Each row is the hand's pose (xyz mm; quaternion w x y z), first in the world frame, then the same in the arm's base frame.
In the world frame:
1: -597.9 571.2 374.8 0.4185 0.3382 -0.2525 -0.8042
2: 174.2 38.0 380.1 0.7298 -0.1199 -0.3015 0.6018
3: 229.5 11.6 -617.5 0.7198 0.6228 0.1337 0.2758
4: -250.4 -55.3 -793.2 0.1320 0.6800 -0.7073 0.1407
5: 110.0 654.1 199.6 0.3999 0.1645 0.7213 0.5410
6: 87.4 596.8 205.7 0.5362 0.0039 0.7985 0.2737
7: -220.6 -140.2 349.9 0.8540 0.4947 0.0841 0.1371
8: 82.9 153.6 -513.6 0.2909 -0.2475 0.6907 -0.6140
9: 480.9 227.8 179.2 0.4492 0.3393 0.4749 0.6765
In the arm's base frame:
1: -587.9 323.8 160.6 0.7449 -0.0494 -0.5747 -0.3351
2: 330.0 489.4 263.0 0.3186 -0.4231 0.2205 0.8191
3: 574.5 -470.0 126.1 0.8328 -0.0320 0.5036 0.2275
4: 230.4 -751.7 386.6 0.5715 0.5892 -0.2259 0.5246
5: 7.7 316.1 -268.3 0.1819 -0.2706 0.9454 -0.0008
6: 15.3 315.3 -206.9 0.2338 -0.5195 0.7995 -0.1902
7: 86.0 365.5 600.1 0.8847 -0.2116 0.3594 0.2081
8: 360.9 -398.2 85.2 0.1308 -0.6006 0.0579 -0.7866
9: 536.0 368.6 -73.8 0.3211 -0.1029 0.9075 0.2504

